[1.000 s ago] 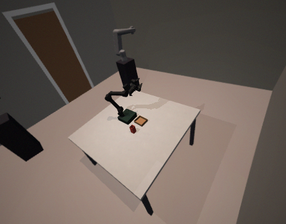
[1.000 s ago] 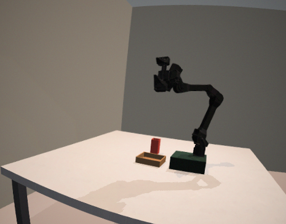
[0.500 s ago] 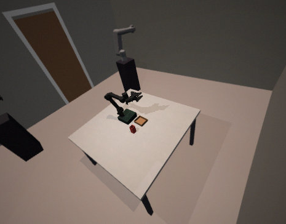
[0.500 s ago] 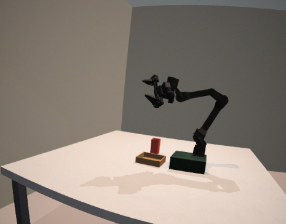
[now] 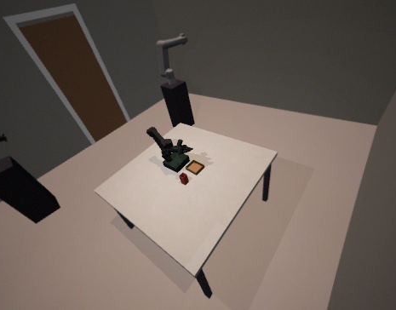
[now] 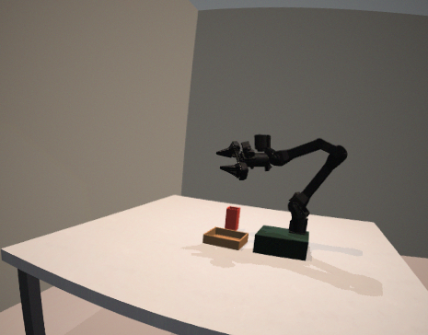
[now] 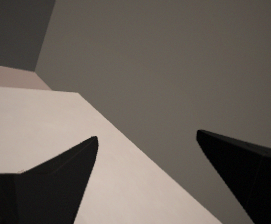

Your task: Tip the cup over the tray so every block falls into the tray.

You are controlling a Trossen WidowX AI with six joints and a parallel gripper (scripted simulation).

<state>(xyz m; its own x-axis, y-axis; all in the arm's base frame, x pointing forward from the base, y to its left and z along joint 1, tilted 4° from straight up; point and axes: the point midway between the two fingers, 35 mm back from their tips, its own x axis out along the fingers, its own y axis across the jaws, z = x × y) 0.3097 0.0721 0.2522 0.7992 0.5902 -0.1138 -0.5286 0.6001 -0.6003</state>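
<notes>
Right now my gripper tip is 27 cm above the blue block, 14 cm to the left of it and 3 cm past it. The rest, counted from my gripper tip: red cup: 29 cm below, 14 cm to the right, 3 cm behind; purple block: 28 cm below, 14 cm to the right, 3 cm behind.
</notes>
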